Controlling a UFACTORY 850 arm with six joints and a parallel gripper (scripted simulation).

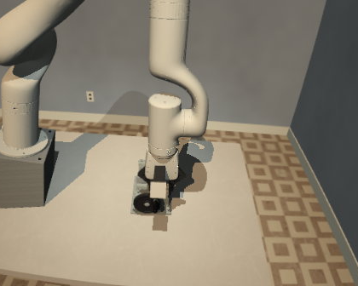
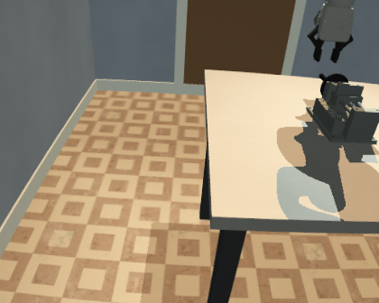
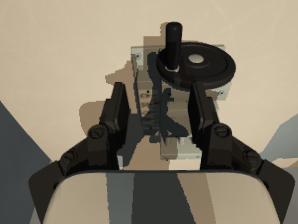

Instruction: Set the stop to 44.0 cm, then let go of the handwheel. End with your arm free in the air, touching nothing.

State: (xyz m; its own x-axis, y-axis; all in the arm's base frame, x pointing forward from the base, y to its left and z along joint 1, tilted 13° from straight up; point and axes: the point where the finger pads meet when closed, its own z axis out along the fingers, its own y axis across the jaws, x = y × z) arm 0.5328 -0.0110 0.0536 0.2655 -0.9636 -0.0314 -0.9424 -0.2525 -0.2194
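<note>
Now: hand 10 mm past the handwheel handle, 20 mm to the left of it and 80 mm above it. Round my hand: black handwheel 20 mm behind, 80 mm below.
</note>
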